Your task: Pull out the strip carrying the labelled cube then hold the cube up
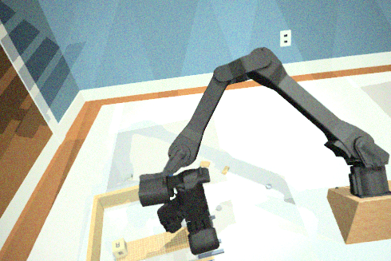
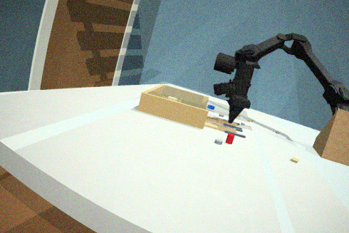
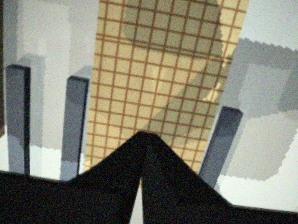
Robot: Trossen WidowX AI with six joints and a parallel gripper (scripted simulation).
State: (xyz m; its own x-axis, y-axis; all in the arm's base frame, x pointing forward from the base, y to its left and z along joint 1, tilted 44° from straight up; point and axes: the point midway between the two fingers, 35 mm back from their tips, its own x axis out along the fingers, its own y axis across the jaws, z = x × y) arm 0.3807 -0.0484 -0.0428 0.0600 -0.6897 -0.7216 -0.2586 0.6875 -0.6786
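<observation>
Now: the gridded strip 9 cm ahead of my gripper tip and 2 cm to the left of it. The rest, counted from my gripper tip: red cylinder: 23 cm to the left, 4 cm behind, 1 cm above; then tan chip: 23 cm to the right; then labelled cube: 20 cm ahead, 5 cm to the left, 2 cm above.
</observation>
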